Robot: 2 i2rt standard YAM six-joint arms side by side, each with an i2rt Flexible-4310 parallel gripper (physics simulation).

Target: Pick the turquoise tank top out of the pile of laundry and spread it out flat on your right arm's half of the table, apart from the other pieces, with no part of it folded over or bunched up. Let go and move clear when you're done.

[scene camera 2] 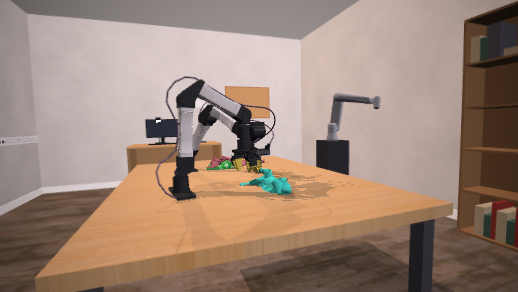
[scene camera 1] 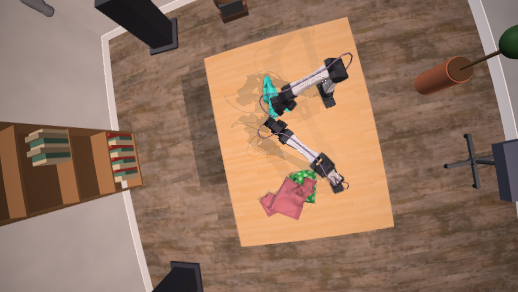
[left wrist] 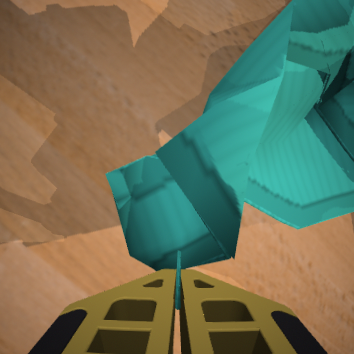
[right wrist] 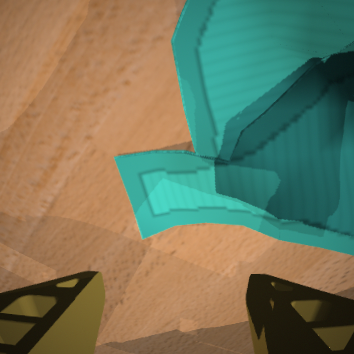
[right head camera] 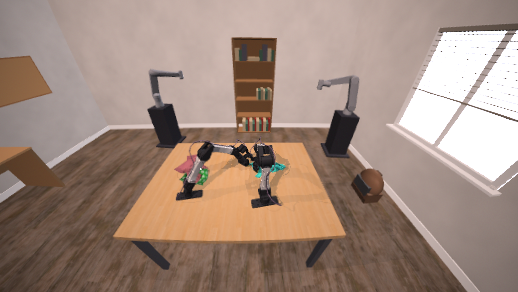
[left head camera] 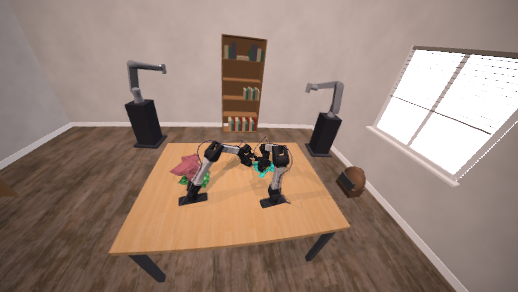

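Observation:
The turquoise tank top [left head camera: 263,170] [right head camera: 276,168] [scene camera 1: 269,91] [scene camera 2: 274,184] [left wrist: 215,140] [right wrist: 200,190] lies bunched and folded on the table, apart from the other laundry. My left gripper [left wrist: 177,280] is shut on an edge of it, with a thin strip of cloth between the fingertips. My right gripper [right wrist: 175,285] [scene camera 2: 246,166] is open above the table, with a narrow strap end of the top lying ahead of its fingers in the right wrist view. In scene camera 1 my right arm hides part of the top.
A red-pink garment [scene camera 1: 288,199] [left head camera: 187,166] lies partly over a green patterned one [scene camera 1: 311,195] [left head camera: 202,180], beside my left arm's base on the wooden table [left head camera: 225,225] [scene camera 1: 350,210]. The two grippers are close together in scene camera 1.

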